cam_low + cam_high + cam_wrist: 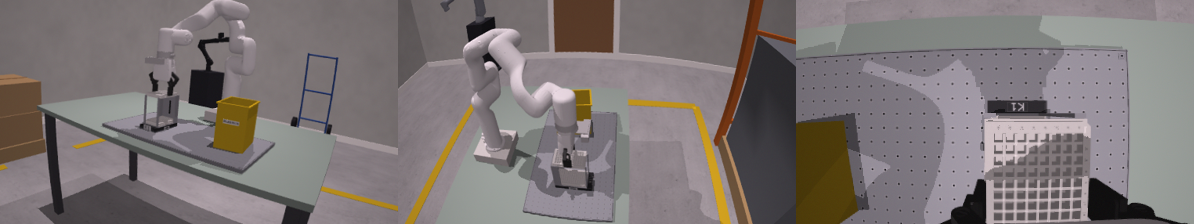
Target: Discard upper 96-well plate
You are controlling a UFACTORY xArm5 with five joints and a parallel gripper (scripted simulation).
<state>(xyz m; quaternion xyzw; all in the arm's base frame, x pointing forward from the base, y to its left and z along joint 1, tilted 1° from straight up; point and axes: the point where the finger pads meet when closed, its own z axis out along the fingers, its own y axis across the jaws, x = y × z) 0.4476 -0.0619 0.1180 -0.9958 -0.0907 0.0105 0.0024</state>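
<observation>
Now: the grey back panel 80 mm below my hand, 70 mm behind it and 10 mm to the right of it. The rest, counted from my hand: yellow plastics bin (350 mm to the left, 100 mm behind, 70 mm below); thin upright post (80 mm below, 70 mm ahead, 30 mm to the right).
</observation>
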